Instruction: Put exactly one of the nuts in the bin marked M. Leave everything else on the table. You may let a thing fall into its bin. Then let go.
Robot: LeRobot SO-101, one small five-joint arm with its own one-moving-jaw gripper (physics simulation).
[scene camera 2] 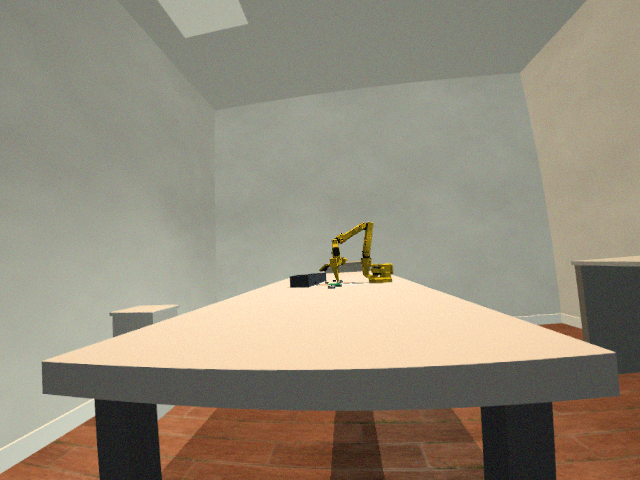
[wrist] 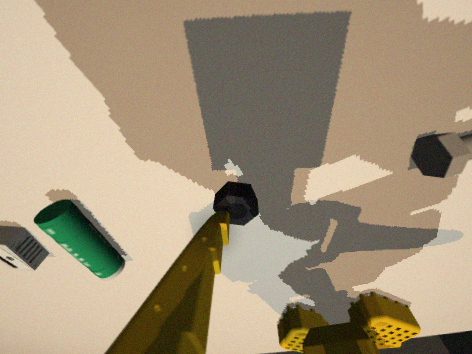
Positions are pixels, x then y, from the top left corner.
Labels:
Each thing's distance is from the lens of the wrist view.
green battery [wrist: 62, 220]: 11 cm
black nut [wrist: 239, 199]: 7 cm
The marked spots on the green battery and the black nut are 7 cm apart.

